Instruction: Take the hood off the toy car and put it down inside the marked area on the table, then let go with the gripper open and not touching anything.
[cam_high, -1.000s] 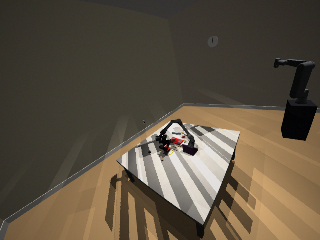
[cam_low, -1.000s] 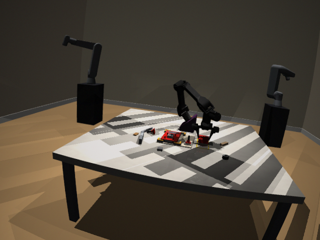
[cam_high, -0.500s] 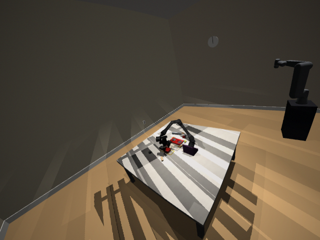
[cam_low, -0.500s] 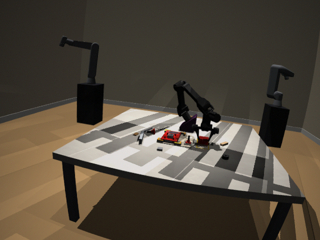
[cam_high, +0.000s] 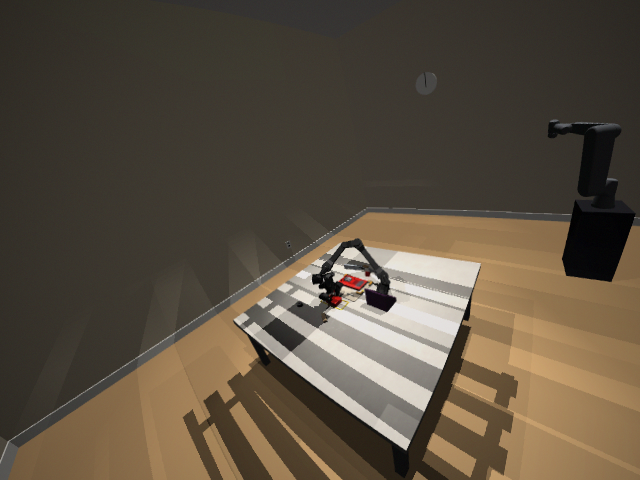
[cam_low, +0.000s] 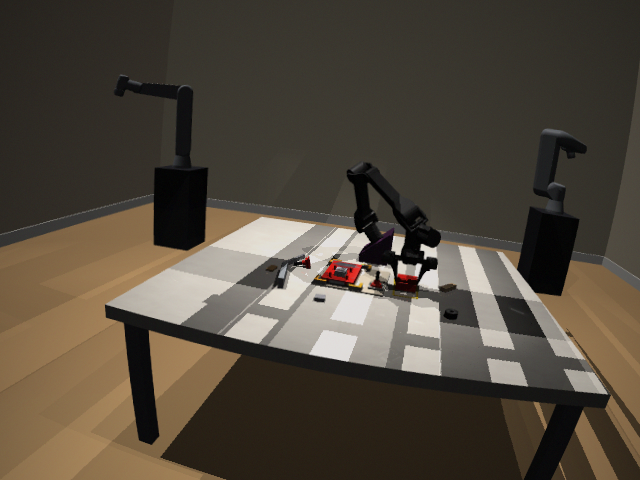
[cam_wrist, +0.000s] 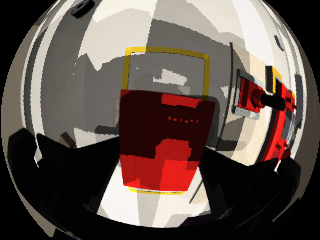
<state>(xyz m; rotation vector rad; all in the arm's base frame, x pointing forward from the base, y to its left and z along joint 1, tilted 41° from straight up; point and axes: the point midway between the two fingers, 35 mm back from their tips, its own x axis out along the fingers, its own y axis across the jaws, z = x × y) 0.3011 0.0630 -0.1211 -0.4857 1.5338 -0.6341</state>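
The red hood is 10 mm above my gripper tip. Round my gripper tip: grey bar 400 mm to the right, 110 mm ahead; then black ring 200 mm ahead, 140 mm to the left; then brown block 150 mm to the left, 40 mm behind, 10 mm below.
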